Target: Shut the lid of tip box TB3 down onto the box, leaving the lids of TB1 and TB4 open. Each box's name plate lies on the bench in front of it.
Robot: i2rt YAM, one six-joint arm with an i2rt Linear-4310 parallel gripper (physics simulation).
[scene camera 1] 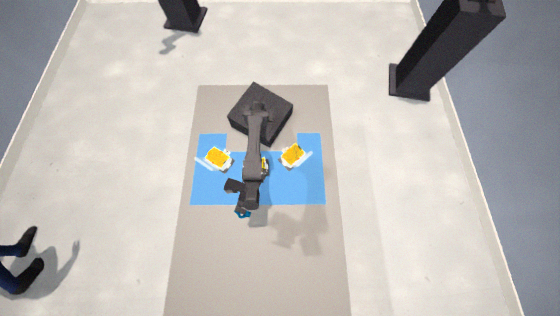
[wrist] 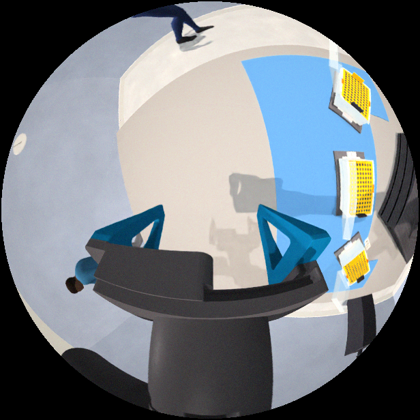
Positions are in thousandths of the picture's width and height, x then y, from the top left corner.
Scene:
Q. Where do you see a blue mat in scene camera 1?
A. At 544,584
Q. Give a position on a blue mat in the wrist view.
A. At 699,218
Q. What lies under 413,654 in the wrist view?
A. The gripper.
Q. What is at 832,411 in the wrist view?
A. A clear lid.

